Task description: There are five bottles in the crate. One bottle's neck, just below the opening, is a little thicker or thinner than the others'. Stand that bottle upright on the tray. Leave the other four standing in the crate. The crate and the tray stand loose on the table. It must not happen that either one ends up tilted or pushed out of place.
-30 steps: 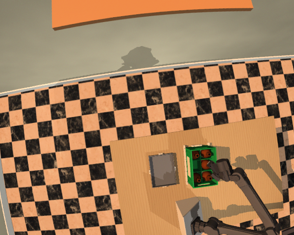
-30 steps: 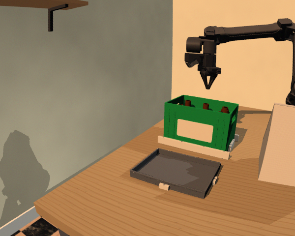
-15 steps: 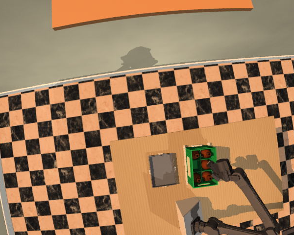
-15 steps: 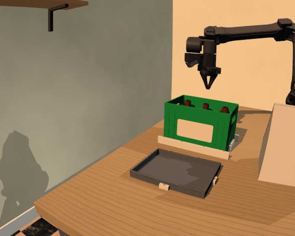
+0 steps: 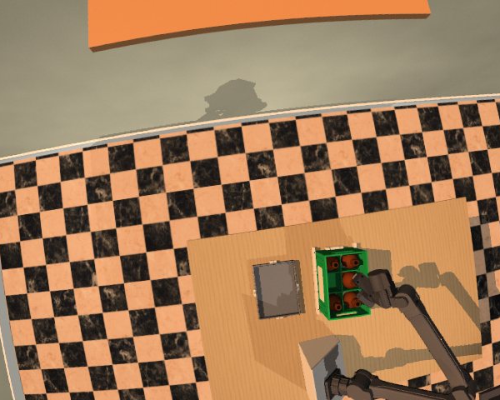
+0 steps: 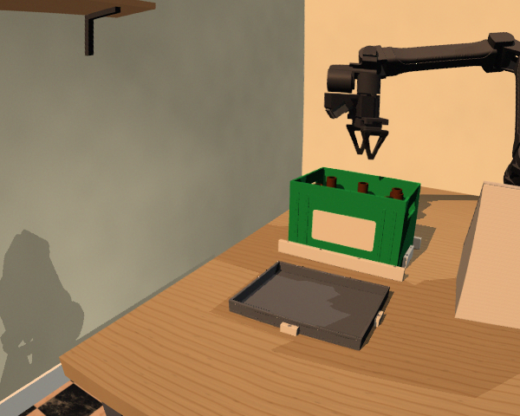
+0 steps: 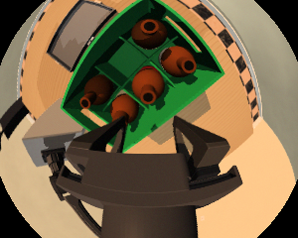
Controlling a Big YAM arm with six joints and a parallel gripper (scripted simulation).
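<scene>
Now: hand 4 cm to the right of the green crate and 15 cm above it. Also, from my hand: dark grey tray: 1 cm ahead, 33 cm to the left, 22 cm below.
</scene>
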